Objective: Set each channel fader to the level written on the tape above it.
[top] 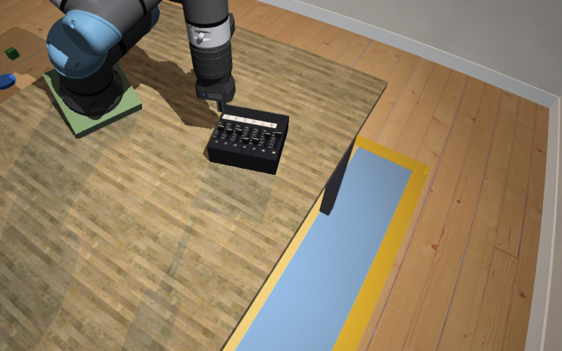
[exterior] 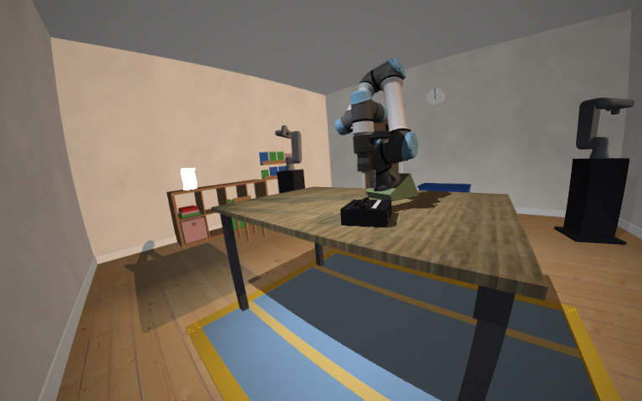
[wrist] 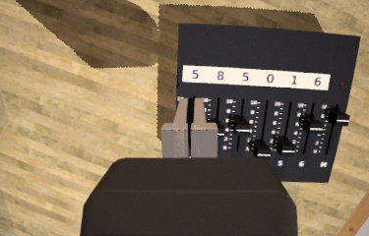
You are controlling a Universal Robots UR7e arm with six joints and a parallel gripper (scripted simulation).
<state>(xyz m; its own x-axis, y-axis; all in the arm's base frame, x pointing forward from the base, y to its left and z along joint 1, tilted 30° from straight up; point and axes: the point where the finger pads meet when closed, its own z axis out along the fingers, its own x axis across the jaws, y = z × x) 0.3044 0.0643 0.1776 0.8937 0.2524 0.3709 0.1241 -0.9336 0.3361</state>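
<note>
The channel 5 fader cap is 90 mm ahead of my hand, 50 mm below it and 30 mm to the right of it. The rest, counted from my hand: channel 6 fader cap (110 mm ahead, 50 mm below, 10 mm to the right); master fader cap (140 mm ahead, 50 mm below).
</note>
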